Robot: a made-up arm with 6 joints.
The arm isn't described. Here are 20 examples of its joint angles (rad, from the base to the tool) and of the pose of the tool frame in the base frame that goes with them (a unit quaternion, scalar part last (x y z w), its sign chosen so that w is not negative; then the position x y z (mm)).
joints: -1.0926 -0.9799 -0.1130 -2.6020 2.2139 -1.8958
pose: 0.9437 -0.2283 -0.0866 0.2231 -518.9 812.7 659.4
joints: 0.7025 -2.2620 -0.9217 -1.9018 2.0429 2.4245
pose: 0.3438 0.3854 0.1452 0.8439 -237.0 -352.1 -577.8
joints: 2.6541 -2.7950 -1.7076 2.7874 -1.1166 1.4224
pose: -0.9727 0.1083 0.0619 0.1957 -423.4 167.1 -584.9
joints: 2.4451 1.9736 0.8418 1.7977 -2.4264 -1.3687
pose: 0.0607 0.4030 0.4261 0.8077 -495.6 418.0 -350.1
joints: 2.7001 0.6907 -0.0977 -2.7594 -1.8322 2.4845
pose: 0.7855 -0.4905 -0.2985 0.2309 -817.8 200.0 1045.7
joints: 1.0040 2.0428 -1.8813 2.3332 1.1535 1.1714
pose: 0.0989 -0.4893 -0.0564 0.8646 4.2 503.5 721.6
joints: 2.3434 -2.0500 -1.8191 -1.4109 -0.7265 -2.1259
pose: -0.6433 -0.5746 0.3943 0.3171 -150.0 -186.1 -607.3
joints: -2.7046 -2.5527 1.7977 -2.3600 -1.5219 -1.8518
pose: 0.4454 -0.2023 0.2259 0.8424 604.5 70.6 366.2
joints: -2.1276 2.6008 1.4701 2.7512 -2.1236 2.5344
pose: -0.0394 -0.1614 -0.4476 0.8786 105.9 176.7 -378.9
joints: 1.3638 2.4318 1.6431 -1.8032 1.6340 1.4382
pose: -0.3724 0.6594 -0.3303 0.5633 108.1 -140.4 -542.3
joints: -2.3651 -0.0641 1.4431 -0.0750 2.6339 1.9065
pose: -0.1766 0.8889 0.2484 0.3421 -218.9 -323.5 751.3
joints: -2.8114 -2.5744 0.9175 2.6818 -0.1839 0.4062
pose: 0.3564 0.5776 0.6036 0.4184 1065.7 294.1 -240.4
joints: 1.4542 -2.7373 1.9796 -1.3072 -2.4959 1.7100
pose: -0.9112 -0.1168 0.2496 0.3062 -280.3 -519.5 44.6
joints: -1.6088 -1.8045 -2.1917 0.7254 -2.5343 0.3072
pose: -0.1543 -0.2135 -0.1373 0.9549 34.1 210.1 -98.0
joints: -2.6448 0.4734 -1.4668 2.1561 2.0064 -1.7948
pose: -0.0952 0.9033 -0.4013 0.1181 344.6 -102.2 904.4
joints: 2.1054 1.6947 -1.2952 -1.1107 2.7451 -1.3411
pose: -0.3976 0.8945 -0.0814 0.1875 -426.5 673.7 517.7
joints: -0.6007 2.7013 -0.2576 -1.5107 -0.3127 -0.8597
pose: -0.1447 0.9152 -0.1116 0.3591 641.0 -278.8 -892.4
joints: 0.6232 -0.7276 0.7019 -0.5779 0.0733 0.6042
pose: 0.0260 0.0064 0.8956 0.4441 -377.6 -164.4 1495.9
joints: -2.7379 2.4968 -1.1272 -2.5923 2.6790 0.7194
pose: 0.3313 0.5415 0.7181 0.2853 -660.6 -295.0 1.6
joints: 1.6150 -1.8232 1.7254 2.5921 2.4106 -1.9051
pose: 0.7190 0.6175 -0.3056 0.0914 -126.9 -780.3 529.7
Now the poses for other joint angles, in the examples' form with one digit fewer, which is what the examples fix.
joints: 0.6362 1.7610 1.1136 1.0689 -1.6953 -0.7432
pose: 0.429 0.440 0.230 0.755 639 404 -337
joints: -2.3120 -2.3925 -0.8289 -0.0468 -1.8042 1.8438
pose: 0.176 -0.561 0.439 0.679 172 49 -691
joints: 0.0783 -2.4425 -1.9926 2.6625 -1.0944 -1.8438
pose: 0.937 0.255 0.075 0.229 238 -27 -499
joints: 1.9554 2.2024 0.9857 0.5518 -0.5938 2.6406
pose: -0.948 -0.163 -0.101 0.255 -254 388 -863
